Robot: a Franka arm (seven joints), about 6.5 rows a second.
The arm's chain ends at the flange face. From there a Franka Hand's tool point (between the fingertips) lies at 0.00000 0.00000 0.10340 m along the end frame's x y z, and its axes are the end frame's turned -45 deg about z.
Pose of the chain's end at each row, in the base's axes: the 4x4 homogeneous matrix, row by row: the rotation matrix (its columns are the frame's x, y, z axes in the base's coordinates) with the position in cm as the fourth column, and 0 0 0 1 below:
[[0.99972 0.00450 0.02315 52.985], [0.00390 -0.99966 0.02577 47.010], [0.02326 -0.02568 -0.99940 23.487], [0 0 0 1]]
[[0.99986 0.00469 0.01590 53.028], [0.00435 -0.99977 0.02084 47.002], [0.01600 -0.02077 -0.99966 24.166], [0 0 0 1]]
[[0.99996 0.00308 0.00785 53.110], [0.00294 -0.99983 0.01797 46.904], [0.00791 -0.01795 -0.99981 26.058], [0 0 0 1]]
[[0.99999 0.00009 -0.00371 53.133], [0.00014 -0.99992 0.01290 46.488], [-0.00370 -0.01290 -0.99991 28.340], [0 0 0 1]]
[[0.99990 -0.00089 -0.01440 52.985], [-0.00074 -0.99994 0.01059 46.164], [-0.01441 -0.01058 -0.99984 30.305], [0 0 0 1]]
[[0.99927 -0.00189 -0.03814 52.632], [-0.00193 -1.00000 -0.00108 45.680], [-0.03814 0.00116 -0.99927 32.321], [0 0 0 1]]
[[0.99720 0.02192 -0.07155 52.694], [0.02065 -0.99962 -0.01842 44.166], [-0.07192 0.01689 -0.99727 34.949], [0 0 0 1]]
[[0.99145 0.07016 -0.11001 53.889], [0.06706 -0.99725 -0.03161 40.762], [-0.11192 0.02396 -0.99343 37.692], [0 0 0 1]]
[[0.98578 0.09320 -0.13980 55.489], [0.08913 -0.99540 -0.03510 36.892], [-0.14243 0.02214 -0.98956 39.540], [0 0 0 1]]
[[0.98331 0.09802 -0.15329 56.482], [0.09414 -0.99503 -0.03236 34.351], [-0.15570 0.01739 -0.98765 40.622], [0 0 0 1]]
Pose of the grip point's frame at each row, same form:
[[0.70373 0.71009 0.02315 53.224], [0.70962 -0.70411 0.02577 47.276], [0.03461 -0.00171 -0.99940 13.153], [0 0 0 1]]
[[0.70369 0.71032 0.01590 53.192], [0.71002 -0.70387 0.02084 47.217], [0.02600 -0.00337 -0.99966 13.830], [0 0 0 1]]
[[0.70490 0.70926 0.00785 53.191], [0.70907 -0.70491 0.01797 47.090], [0.01829 -0.00710 -0.99981 15.720], [0 0 0 1]]
[[0.70704 0.70716 -0.00371 53.095], [0.70715 -0.70695 0.01290 46.621], [0.00651 -0.01174 -0.99991 18.001], [0 0 0 1]]
[[0.70767 0.70641 -0.01440 52.836], [0.70654 -0.70759 0.01059 46.274], [-0.00271 -0.01767 -0.99984 19.967], [0 0 0 1]]
[[0.70793 0.70525 -0.03814 52.238], [0.70574 -0.70847 -0.00108 45.669], [-0.02779 -0.02615 -0.99927 21.989], [0 0 0 1]]
[[0.68963 0.72063 -0.07155 51.954], [0.72144 -0.69224 -0.01842 43.976], [-0.06280 -0.03891 -0.99727 24.637], [0 0 0 1]]
[[0.65145 0.75067 -0.11001 52.751], [0.75258 -0.65774 -0.03161 40.435], [-0.09608 -0.06220 -0.99343 27.420], [0 0 0 1]]
[[0.63115 0.76295 -0.13980 54.043], [0.76688 -0.64083 -0.03510 36.529], [-0.11637 -0.08506 -0.98956 29.308], [0 0 0 1]]
[[0.62599 0.76462 -0.15329 54.897], [0.77016 -0.63703 -0.03236 34.016], [-0.12239 -0.09780 -0.98765 30.410], [0 0 0 1]]

